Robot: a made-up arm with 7 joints. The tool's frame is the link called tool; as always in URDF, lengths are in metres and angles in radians. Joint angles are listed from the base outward. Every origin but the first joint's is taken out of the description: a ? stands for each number. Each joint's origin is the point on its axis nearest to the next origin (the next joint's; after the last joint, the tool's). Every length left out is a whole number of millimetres.
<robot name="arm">
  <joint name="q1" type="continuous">
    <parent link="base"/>
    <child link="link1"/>
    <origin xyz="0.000 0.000 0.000" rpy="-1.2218 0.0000 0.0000"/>
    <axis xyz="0 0 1"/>
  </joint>
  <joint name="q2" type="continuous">
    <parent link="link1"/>
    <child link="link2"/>
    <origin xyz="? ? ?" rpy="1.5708 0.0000 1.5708"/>
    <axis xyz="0 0 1"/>
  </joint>
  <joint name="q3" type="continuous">
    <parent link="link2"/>
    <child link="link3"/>
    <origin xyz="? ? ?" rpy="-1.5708 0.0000 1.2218"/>
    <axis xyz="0 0 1"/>
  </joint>
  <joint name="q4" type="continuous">
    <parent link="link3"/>
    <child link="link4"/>
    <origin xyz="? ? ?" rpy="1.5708 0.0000 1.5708"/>
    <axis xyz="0 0 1"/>
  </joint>
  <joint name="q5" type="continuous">
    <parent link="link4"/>
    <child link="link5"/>
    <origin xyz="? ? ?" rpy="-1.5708 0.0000 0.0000"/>
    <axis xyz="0 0 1"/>
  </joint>
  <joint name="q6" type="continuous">
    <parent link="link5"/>
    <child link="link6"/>
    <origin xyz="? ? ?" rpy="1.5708 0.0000 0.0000"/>
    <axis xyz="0 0 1"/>
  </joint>
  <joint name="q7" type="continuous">
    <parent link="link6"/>
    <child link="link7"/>
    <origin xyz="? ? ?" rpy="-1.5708 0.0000 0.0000"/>
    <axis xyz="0 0 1"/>
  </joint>
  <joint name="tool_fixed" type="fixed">
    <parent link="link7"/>
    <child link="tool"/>
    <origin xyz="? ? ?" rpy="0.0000 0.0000 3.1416"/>
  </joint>
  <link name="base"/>
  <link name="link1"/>
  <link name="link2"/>
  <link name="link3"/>
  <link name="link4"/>
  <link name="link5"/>
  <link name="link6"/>
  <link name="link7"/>
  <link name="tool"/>
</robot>
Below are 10 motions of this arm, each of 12 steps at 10 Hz.
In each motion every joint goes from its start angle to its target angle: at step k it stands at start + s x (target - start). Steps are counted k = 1, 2, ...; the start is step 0. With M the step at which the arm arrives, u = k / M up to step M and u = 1 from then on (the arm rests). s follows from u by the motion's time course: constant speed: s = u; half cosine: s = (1 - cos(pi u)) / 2; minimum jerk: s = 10 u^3 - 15 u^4 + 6 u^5.
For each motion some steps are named. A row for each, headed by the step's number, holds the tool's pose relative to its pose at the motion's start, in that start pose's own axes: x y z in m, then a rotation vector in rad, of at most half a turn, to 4 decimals.
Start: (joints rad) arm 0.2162 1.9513 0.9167 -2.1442 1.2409 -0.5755 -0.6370
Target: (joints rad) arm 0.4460 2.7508 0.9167 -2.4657 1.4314 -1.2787 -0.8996
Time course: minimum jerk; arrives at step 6
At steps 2, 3, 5, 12:
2: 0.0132 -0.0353 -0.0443 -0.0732 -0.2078 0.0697
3: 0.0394 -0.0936 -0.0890 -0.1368 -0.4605 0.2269
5: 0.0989 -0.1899 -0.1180 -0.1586 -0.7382 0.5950
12: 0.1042 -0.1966 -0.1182 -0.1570 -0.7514 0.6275

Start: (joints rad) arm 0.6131 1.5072 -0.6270 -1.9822 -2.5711 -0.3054 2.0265
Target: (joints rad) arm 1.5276 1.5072 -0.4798 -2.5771 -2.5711 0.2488 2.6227
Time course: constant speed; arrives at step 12
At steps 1, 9, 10, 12:
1: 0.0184 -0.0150 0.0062 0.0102 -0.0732 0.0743
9: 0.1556 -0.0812 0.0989 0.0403 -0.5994 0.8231
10: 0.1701 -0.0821 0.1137 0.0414 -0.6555 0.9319
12: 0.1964 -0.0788 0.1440 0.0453 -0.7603 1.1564

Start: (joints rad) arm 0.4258 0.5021 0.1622 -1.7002 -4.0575 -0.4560 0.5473
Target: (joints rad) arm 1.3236 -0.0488 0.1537 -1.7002 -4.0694 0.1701 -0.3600
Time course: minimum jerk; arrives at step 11
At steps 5, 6, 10, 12:
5: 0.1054 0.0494 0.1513 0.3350 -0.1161 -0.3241
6: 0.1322 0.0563 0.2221 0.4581 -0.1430 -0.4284
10: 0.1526 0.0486 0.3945 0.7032 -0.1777 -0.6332
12: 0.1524 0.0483 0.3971 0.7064 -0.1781 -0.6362

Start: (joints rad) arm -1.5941 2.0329 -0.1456 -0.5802 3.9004 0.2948 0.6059
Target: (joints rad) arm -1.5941 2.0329 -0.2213 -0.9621 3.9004 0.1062 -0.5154
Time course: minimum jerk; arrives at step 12
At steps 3, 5, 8, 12:
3: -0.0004 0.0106 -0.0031 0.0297 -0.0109 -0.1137
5: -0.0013 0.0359 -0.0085 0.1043 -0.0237 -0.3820
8: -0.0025 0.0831 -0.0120 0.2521 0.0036 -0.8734
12: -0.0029 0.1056 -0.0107 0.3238 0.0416 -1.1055

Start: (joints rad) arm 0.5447 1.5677 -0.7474 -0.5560 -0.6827 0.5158 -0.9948
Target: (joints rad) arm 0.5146 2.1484 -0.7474 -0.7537 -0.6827 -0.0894 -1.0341
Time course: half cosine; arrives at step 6
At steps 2, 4, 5, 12:
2: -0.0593 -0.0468 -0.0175 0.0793 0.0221 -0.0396
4: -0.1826 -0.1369 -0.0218 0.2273 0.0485 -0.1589
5: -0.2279 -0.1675 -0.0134 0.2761 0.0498 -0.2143
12: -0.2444 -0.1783 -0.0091 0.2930 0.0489 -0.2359

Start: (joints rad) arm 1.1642 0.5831 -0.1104 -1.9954 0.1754 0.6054 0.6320
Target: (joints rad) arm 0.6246 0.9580 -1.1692 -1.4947 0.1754 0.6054 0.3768
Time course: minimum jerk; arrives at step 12
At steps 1, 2, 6, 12:
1: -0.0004 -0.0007 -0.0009 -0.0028 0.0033 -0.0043
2: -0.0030 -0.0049 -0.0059 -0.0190 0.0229 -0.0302
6: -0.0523 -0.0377 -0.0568 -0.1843 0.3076 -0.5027
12: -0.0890 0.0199 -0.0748 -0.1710 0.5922 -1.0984

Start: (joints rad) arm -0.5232 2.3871 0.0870 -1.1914 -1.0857 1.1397 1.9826
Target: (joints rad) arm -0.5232 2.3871 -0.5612 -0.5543 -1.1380 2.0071 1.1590
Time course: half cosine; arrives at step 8
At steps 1, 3, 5, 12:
1: -0.0085 0.0033 0.0031 0.0232 -0.0070 -0.0653
3: -0.0628 0.0353 0.0234 0.1835 -0.0837 -0.5301
5: -0.1176 0.1003 0.0429 0.4284 -0.2825 -1.1500
12: -0.1397 0.1611 0.0460 0.6802 -0.5251 -1.5632

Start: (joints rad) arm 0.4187 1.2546 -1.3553 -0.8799 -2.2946 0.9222 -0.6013
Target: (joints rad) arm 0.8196 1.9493 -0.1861 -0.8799 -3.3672 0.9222 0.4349
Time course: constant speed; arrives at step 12
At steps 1, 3, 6, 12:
1: 0.0121 -0.0302 0.0193 -0.0103 -0.0126 -0.0023
3: 0.0292 -0.0966 0.0591 -0.0175 -0.0413 -0.0222
6: 0.0329 -0.2082 0.1168 0.0006 -0.0992 -0.0817
12: -0.0539 -0.4445 0.1907 0.0786 -0.2822 -0.2629

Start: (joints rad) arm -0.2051 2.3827 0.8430 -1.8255 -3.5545 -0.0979 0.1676
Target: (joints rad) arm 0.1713 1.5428 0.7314 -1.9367 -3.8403 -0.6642 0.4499
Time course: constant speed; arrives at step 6
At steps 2, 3, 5, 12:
2: -0.0095 0.1085 0.0722 0.1103 -0.3048 0.2213
3: -0.0256 0.1549 0.1148 0.1708 -0.4625 0.3129
5: -0.0764 0.2252 0.2088 0.2971 -0.7882 0.4495
12: -0.1091 0.2473 0.2579 0.3605 -0.9554 0.4912

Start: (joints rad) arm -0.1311 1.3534 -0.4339 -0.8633 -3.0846 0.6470 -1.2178
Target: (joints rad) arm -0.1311 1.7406 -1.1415 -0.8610 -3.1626 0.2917 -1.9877
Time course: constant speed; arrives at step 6
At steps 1, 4, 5, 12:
1: 0.0080 0.0048 0.0156 0.1228 0.0873 -0.2069
4: 0.0400 0.0186 0.0816 0.4538 0.4194 -0.8309
5: 0.0538 0.0211 0.1098 0.5506 0.5577 -1.0325
12: 0.0692 0.0214 0.1408 0.6394 0.7125 -1.2267

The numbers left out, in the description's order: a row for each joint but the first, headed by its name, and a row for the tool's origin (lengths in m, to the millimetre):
q2: 0.000 0.000 0.000
q3: 0.309 -0.112 0.000
q4: 0.000 -0.037 0.000
q5: 0.033 -0.275 0.000
q6: 0.000 0.000 0.000
q7: 0.000 0.000 0.000
tool: 0.000 0.000 0.000

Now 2 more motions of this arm.
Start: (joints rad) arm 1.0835 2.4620 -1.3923 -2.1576 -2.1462 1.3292 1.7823
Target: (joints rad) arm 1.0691 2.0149 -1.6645 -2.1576 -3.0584 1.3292 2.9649
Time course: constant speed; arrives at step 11
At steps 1, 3, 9, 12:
1: 0.0059 -0.0151 0.0009 -0.0088 -0.0721 0.1326
3: 0.0194 -0.0443 0.0014 -0.0415 -0.2187 0.3948
9: 0.0723 -0.1225 -0.0048 -0.2795 -0.6771 1.1200
12: 0.0934 -0.1447 -0.0089 -0.4134 -0.8333 1.3248

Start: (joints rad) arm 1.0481 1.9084 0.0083 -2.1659 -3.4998 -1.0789 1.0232
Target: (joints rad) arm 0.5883 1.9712 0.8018 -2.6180 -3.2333 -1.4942 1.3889
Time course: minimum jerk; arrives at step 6
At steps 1, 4, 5, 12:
1: -0.0118 -0.0070 -0.0003 -0.0274 0.0228 0.0391
4: -0.1832 -0.1546 0.1151 -0.4335 0.6308 0.7968
5: -0.1951 -0.1750 0.1624 -0.4849 0.8008 0.9396
12: -0.1962 -0.1781 0.1723 -0.4937 0.8366 0.9667

